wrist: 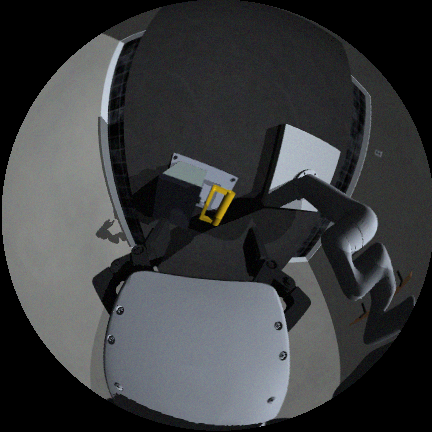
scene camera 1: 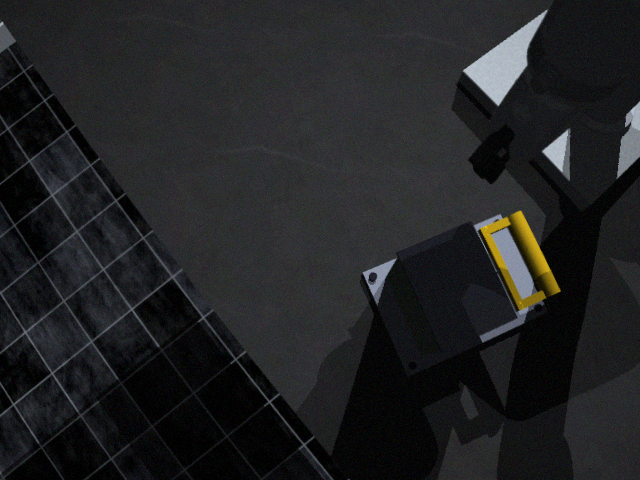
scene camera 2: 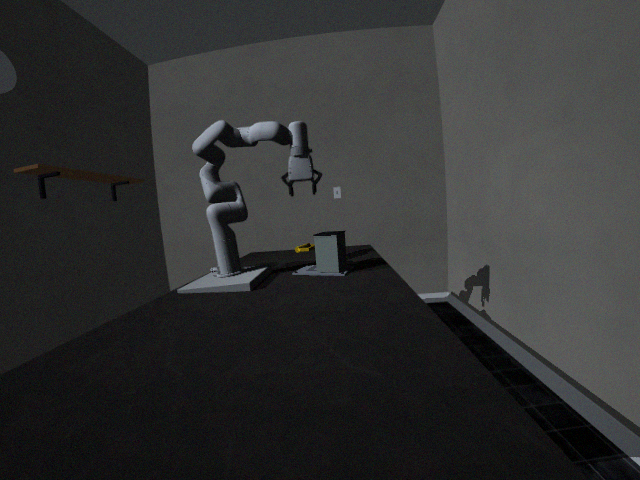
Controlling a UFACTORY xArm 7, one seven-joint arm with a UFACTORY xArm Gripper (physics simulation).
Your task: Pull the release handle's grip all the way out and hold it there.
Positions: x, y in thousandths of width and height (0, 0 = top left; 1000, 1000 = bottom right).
Scene:
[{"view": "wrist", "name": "my gripper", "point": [480, 538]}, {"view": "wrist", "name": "base plate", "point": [494, 406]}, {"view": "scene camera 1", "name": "my gripper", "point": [804, 305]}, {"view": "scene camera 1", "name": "base plate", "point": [643, 749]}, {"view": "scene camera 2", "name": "my gripper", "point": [474, 407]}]

